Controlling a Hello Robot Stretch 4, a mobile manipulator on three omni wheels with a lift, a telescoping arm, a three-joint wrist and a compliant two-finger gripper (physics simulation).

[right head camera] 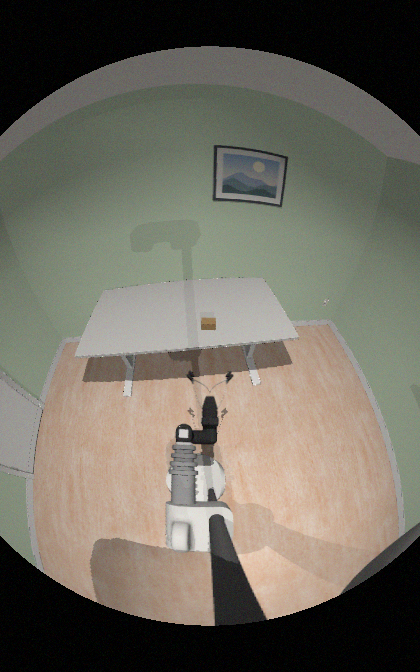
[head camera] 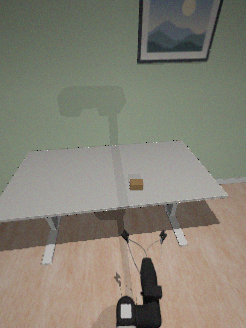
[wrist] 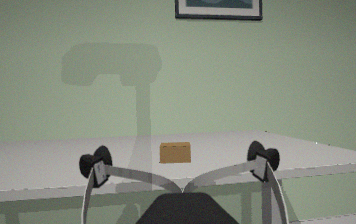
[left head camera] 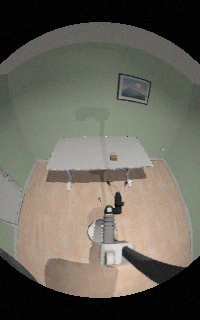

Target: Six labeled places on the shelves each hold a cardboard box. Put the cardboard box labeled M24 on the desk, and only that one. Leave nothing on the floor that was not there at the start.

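A small brown cardboard box [head camera: 136,184] [left head camera: 113,157] [right head camera: 208,324] [wrist: 175,153] sits upright on the desk [head camera: 65,175] [left head camera: 75,152] [right head camera: 135,320] [wrist: 40,165], right of the middle of its top. No label on the box can be read. My gripper [head camera: 144,235] [left head camera: 117,183] [right head camera: 210,377] [wrist: 179,156] is open and empty, with its fingers spread wide. It is in front of the desk's front edge, apart from the box, which shows between and beyond the fingers in the wrist view. The shelves do not show.
The desk's right leg [head camera: 176,225] [right head camera: 252,367] and left leg [head camera: 50,242] [right head camera: 128,377] stand on the wood floor. A framed picture [head camera: 179,30] [right head camera: 250,175] hangs on the green wall behind. A pale grey panel [left head camera: 9,200] [right head camera: 17,425] stands at the far left.
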